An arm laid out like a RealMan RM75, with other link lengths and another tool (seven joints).
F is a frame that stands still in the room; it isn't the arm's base.
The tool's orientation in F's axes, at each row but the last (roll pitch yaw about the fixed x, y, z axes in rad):
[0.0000, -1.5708, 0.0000]
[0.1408, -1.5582, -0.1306]
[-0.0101, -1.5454, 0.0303]
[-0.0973, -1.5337, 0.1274]
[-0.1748, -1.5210, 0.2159]
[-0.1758, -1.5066, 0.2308]
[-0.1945, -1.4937, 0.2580]
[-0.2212, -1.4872, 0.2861]
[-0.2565, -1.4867, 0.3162]
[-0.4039, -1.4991, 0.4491]
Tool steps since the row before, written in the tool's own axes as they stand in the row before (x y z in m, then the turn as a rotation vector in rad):
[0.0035, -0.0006, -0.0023, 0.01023, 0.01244, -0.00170]
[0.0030, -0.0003, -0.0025, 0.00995, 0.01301, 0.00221]
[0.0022, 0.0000, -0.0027, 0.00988, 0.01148, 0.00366]
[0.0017, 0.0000, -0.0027, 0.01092, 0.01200, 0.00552]
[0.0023, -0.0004, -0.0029, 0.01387, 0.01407, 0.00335]
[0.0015, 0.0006, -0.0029, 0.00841, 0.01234, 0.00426]
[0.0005, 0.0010, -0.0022, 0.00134, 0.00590, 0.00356]
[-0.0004, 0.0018, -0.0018, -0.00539, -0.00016, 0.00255]
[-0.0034, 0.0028, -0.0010, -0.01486, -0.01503, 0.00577]
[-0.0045, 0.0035, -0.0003, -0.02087, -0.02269, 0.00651]
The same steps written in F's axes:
[0.0023, -0.0006, 0.0035, 0.00170, 0.01244, 0.01023]
[0.0025, -0.0003, 0.0030, -0.00222, 0.01297, 0.01000]
[0.0028, 0.0001, 0.0021, -0.00364, 0.01141, 0.00997]
[0.0028, 0.0001, 0.0016, -0.00547, 0.01188, 0.01107]
[0.0030, -0.0003, 0.0022, -0.00325, 0.01407, 0.01390]
[0.0030, 0.0008, 0.0013, -0.00440, 0.01221, 0.00852]
[0.0022, 0.0011, 0.0003, -0.00382, 0.00569, 0.00152]
[0.0016, 0.0019, -0.0006, -0.00296, -0.00045, -0.00516]
[0.0006, 0.0028, -0.0035, -0.00602, -0.01573, -0.01402]
[-0.0002, 0.0034, -0.0046, -0.00679, -0.02359, -0.01975]

